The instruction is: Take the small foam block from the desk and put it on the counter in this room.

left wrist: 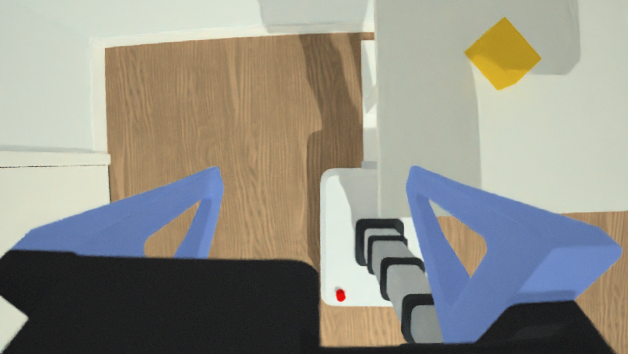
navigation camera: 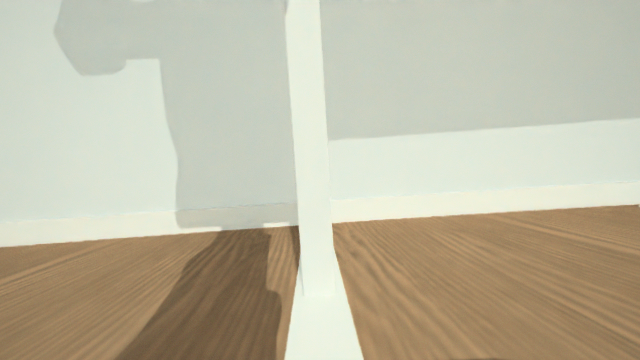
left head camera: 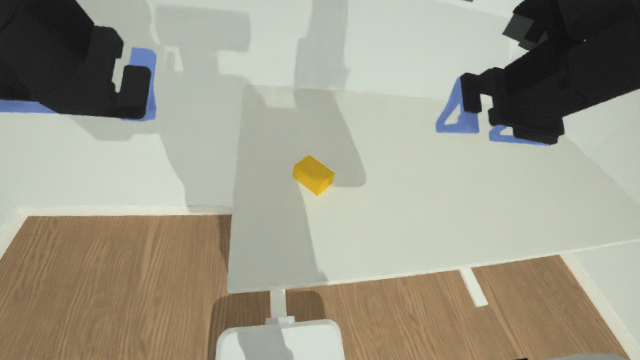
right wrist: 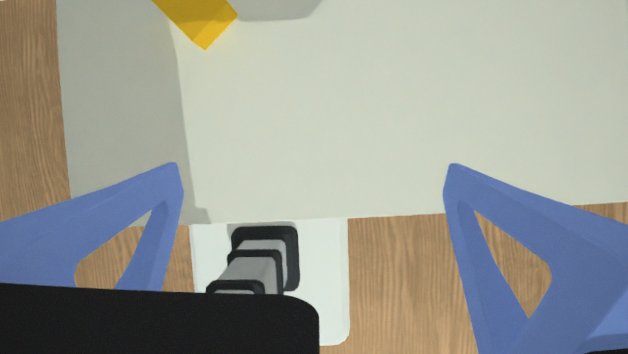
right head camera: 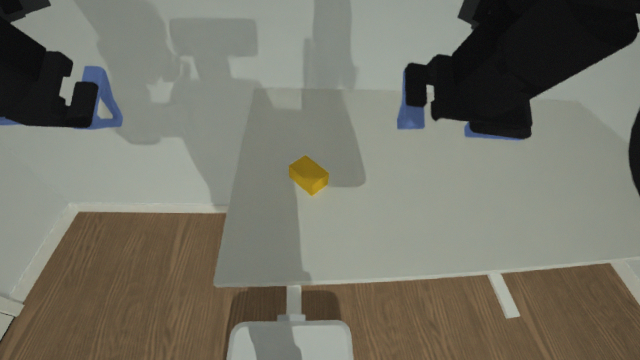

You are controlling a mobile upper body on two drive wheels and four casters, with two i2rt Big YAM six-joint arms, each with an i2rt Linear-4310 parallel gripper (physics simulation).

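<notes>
A yellow foam block lies on the white desk, toward its left side; its top is cut off in the right wrist view. My left gripper is open and empty, left of the block and beyond the desk's left edge in the head views. My right gripper is open and empty, above the desk and right of the block in the head views. I cannot identify the counter in these views.
My white base is close to the desk's front edge. A white desk leg stands straight ahead in the navigation view. Walls are behind and beside the desk. A pale cabinet-like surface is at the left wrist view's left.
</notes>
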